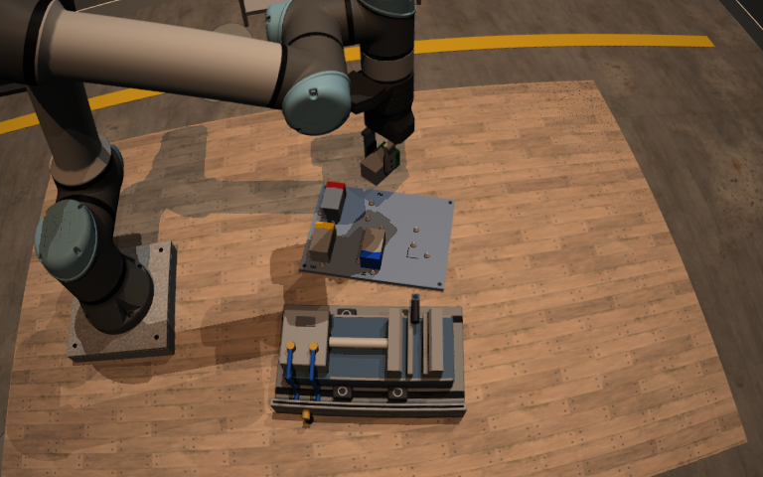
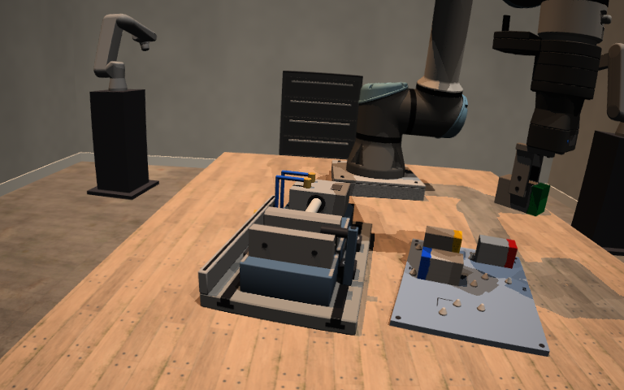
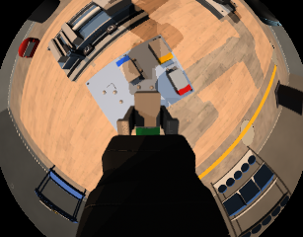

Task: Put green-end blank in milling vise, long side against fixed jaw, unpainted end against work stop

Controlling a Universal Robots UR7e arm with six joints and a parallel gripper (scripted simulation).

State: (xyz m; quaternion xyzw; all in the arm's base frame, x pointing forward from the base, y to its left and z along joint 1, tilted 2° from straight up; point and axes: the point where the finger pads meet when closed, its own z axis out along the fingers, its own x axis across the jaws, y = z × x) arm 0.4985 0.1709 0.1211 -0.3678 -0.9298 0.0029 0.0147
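Right now the green-ended blank is 2 cm below my hand. From my hand the other things lie so: red-ended blank (9 cm behind, 2 cm to the left, 14 cm below); then grey plate (1 cm behind, 4 cm to the right, 17 cm below); then blue-ended blank (2 cm behind, 9 cm to the right, 14 cm below).
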